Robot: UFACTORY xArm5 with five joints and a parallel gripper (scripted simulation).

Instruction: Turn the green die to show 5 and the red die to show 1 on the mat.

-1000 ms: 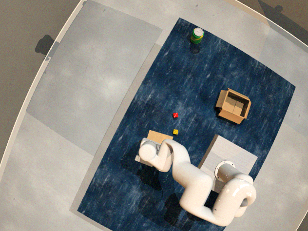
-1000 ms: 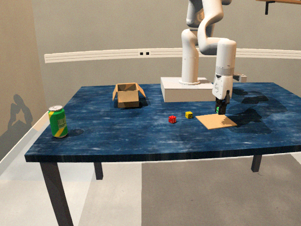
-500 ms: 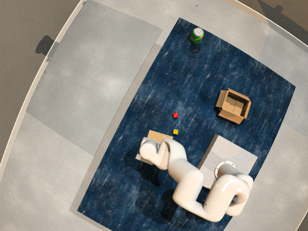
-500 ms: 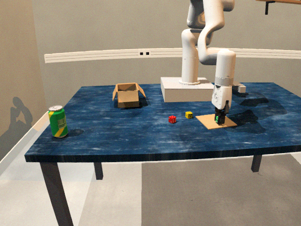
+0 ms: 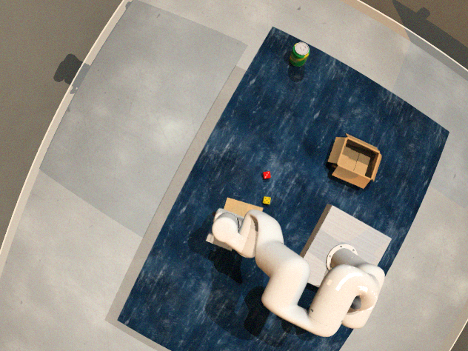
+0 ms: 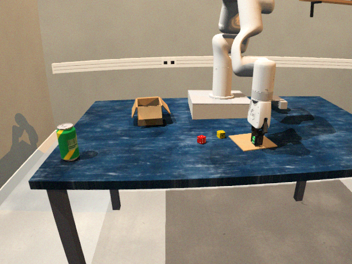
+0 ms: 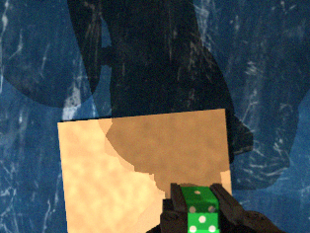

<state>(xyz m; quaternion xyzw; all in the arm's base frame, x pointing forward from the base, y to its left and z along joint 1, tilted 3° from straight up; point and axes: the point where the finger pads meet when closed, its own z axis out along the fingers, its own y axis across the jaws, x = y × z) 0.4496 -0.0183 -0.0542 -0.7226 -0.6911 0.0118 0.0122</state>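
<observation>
My hand is 1 cm above the green die. The rest, counted from my hand: red die: 19 cm to the right, 8 cm behind, 2 cm below; then mat: 4 cm behind, 3 cm below; then yellow die: 11 cm behind, 10 cm to the right, 2 cm below.
</observation>
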